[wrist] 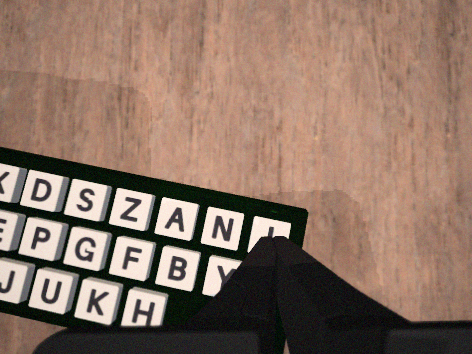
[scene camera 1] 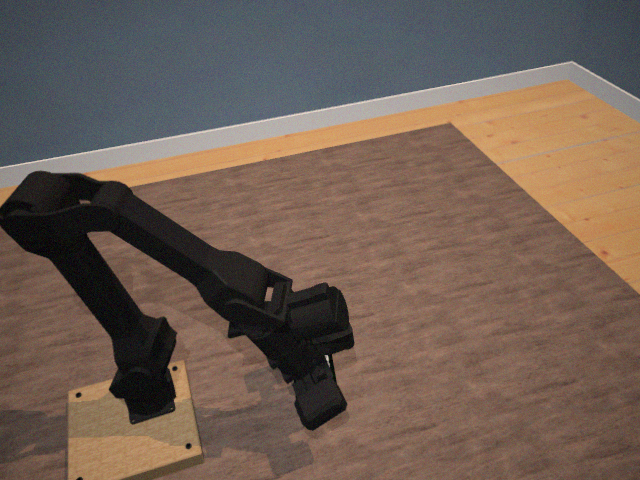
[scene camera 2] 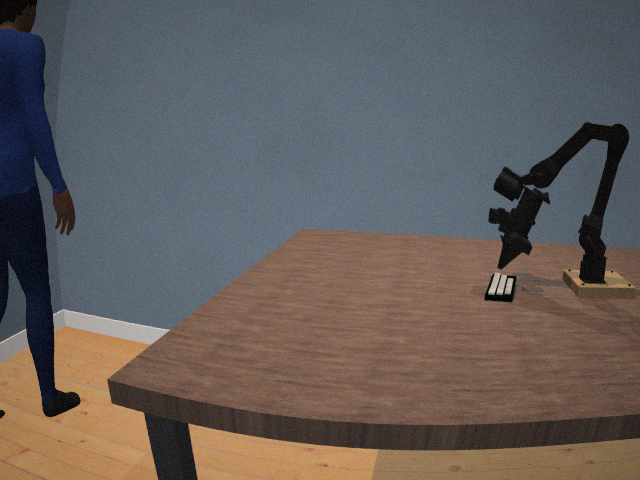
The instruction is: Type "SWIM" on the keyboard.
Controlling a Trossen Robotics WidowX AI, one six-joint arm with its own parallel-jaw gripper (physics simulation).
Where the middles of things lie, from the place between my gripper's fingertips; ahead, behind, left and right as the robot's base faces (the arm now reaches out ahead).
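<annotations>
I key (wrist: 261, 226) 1 cm below my hand. Also from my hand: S key (wrist: 88, 200) 7 cm to the left, 2 cm ahead, 1 cm below; D key (wrist: 45, 191) 9 cm to the left, 2 cm ahead, 1 cm below; Z key (wrist: 131, 209) 5 cm to the left, 2 cm ahead, 1 cm below.
</annotations>
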